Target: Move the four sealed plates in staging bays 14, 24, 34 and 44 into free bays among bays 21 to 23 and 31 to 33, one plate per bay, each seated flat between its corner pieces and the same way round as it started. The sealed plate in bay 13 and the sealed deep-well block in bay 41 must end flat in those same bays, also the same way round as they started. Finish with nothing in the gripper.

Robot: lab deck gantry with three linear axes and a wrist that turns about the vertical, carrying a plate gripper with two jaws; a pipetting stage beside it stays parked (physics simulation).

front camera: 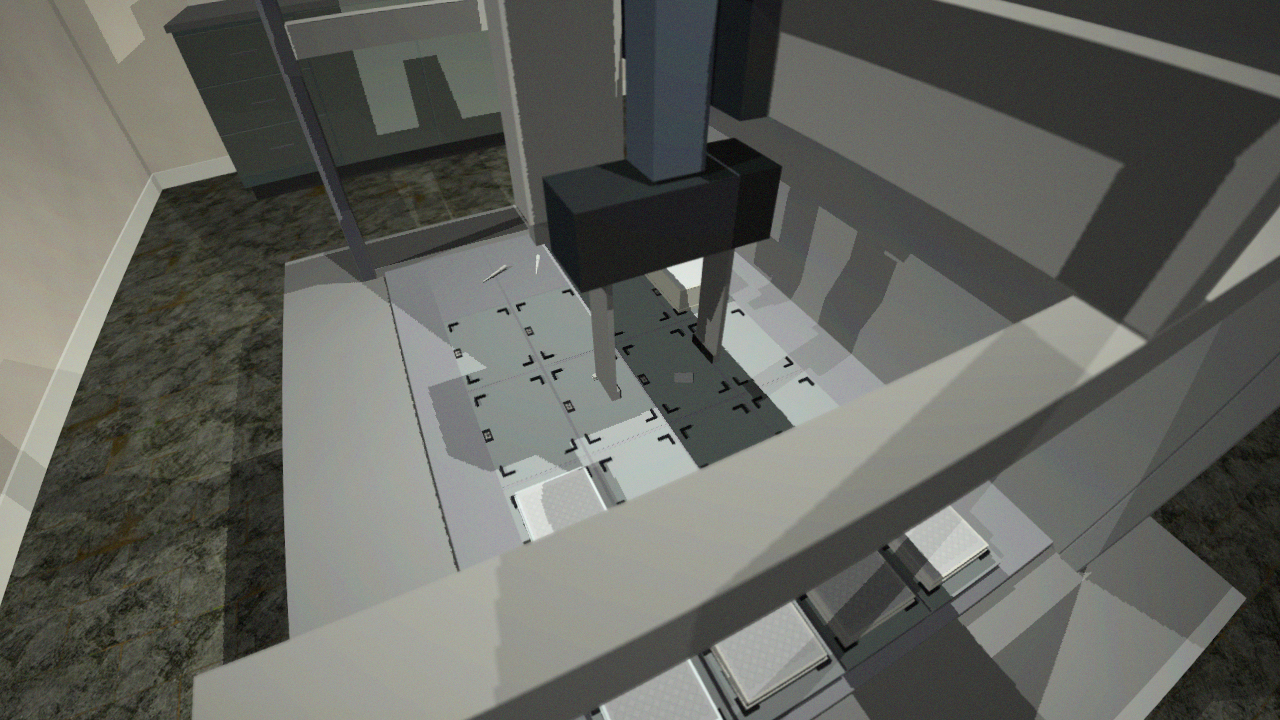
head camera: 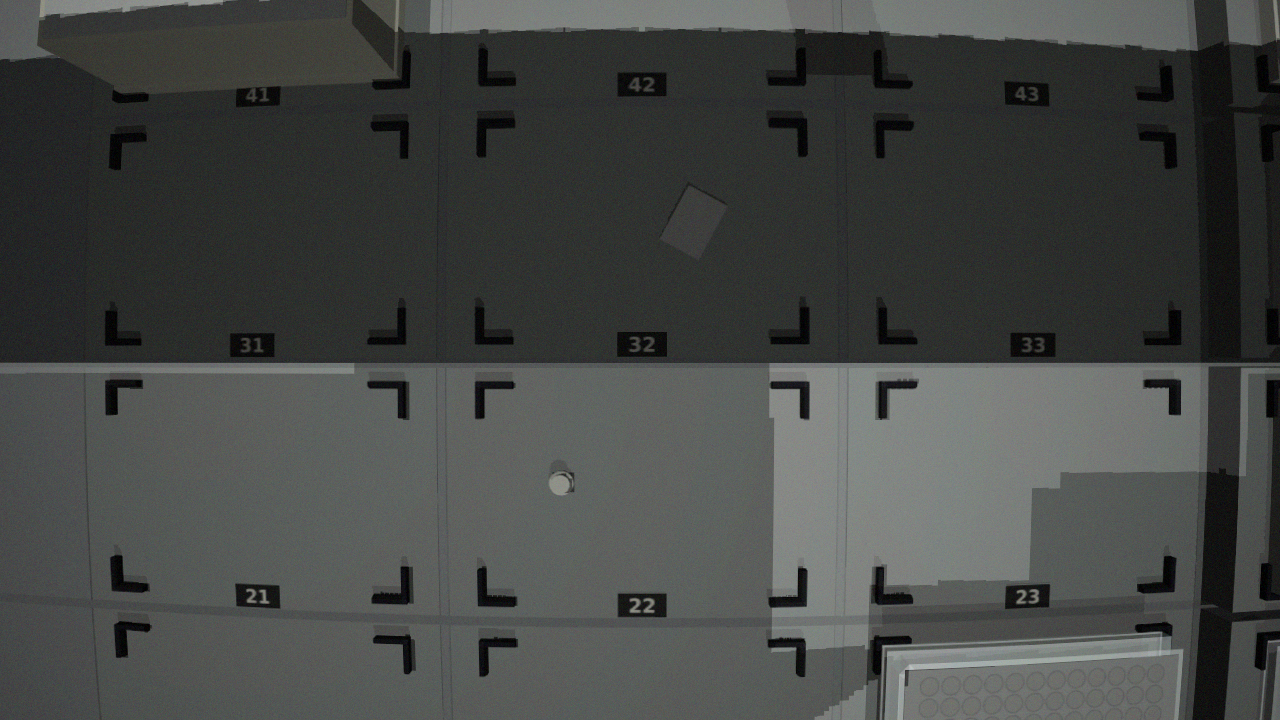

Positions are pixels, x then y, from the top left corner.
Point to a sealed deep-well block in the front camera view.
680,285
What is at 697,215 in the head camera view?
A small flat chip.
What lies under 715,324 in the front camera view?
The gripper.
